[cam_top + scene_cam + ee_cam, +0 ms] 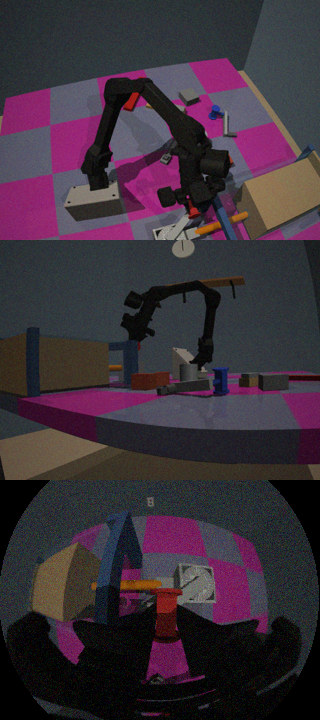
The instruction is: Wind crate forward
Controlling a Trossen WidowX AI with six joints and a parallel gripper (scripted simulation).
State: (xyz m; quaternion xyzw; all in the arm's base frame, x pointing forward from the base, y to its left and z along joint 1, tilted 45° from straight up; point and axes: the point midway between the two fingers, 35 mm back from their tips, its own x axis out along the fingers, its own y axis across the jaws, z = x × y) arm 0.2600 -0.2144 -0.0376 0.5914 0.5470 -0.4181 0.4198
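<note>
Now: the winch handle with red hub 30 mm behind my gripper tip, 10 mm to the right of it and 40 mm below it. Also, from my gripper tip: winch: 100 mm behind, 60 mm to the right, 110 mm below; then blue steel frame: 80 mm ahead, 50 mm to the right, 40 mm below; then red knob: 10 mm to the left, 10 mm below.
</note>
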